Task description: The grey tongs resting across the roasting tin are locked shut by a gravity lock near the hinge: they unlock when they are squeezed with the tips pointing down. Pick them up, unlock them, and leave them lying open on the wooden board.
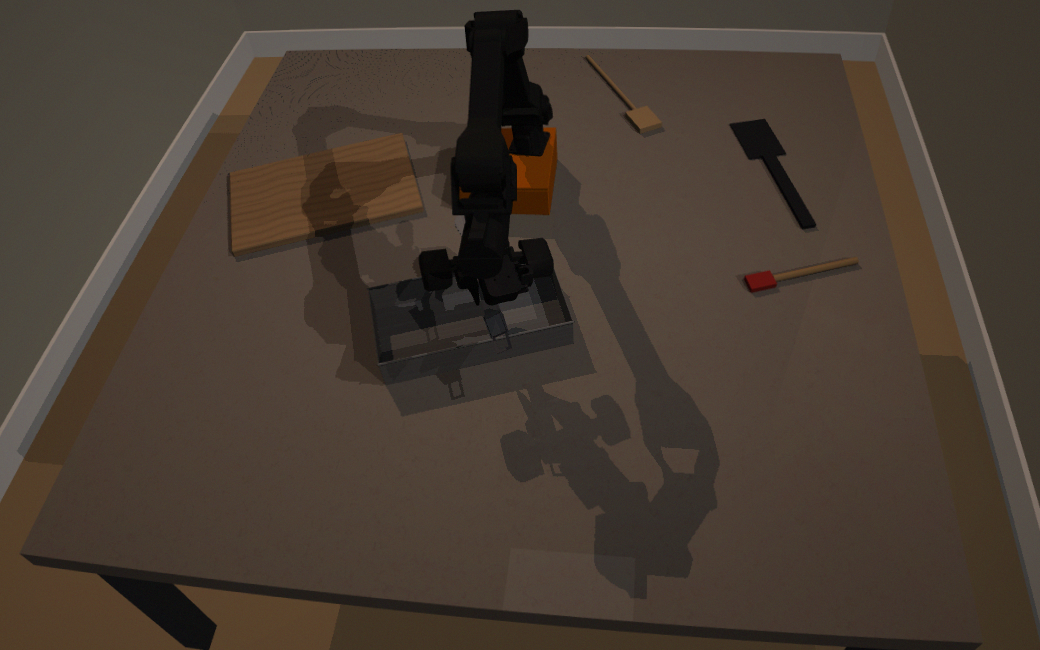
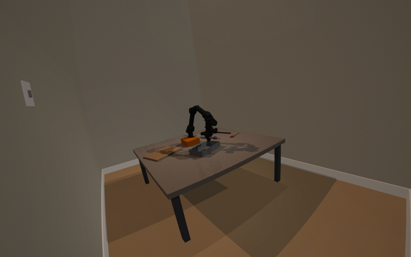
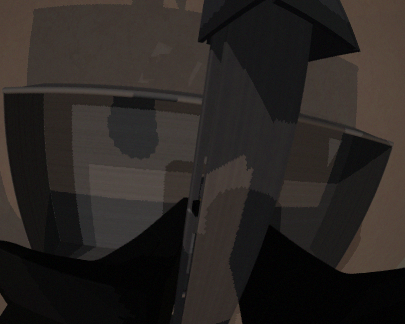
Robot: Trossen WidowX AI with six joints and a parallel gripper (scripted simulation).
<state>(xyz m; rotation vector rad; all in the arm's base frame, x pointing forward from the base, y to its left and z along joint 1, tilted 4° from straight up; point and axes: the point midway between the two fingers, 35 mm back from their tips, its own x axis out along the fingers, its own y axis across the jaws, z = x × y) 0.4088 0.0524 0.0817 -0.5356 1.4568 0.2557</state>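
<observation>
The wooden board is 280 mm behind my gripper tip, 430 mm to the right of it and 90 mm below it. The rest, counted from my gripper tip: red-headed spatula 240 mm behind, 450 mm to the left, 90 mm below; roasting tin 20 mm behind, 40 mm to the right, 70 mm below; black spatula 540 mm behind, 400 mm to the left, 90 mm below.
</observation>
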